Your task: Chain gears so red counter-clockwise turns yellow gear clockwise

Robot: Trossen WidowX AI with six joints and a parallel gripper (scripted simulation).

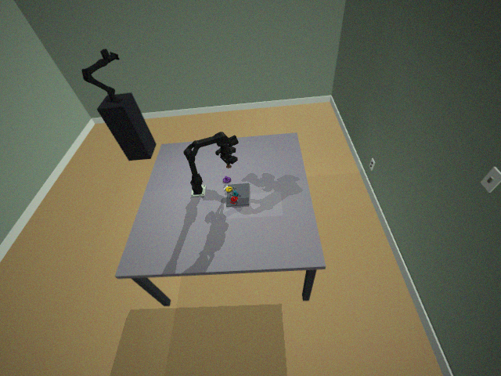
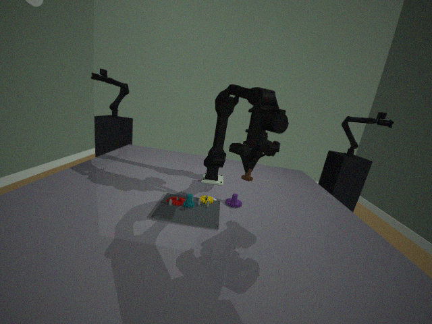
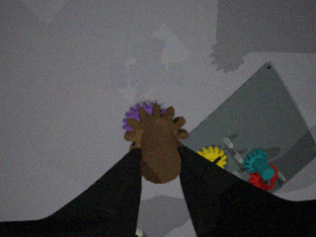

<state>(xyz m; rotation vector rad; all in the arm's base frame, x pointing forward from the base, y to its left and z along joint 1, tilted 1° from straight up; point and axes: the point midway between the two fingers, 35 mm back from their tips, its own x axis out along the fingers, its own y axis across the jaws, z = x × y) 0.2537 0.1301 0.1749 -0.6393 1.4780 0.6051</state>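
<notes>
My gripper tip is now 19 cm to the left of the teal gear, 13 cm above it and 4 cm short of it. Also, from my gripper tip: white arrow: 14 cm below, 11 cm to the right, 4 cm behind; purple gear: 13 cm below, 3 cm to the right, 3 cm behind; brown gear: 1 cm below.
</notes>
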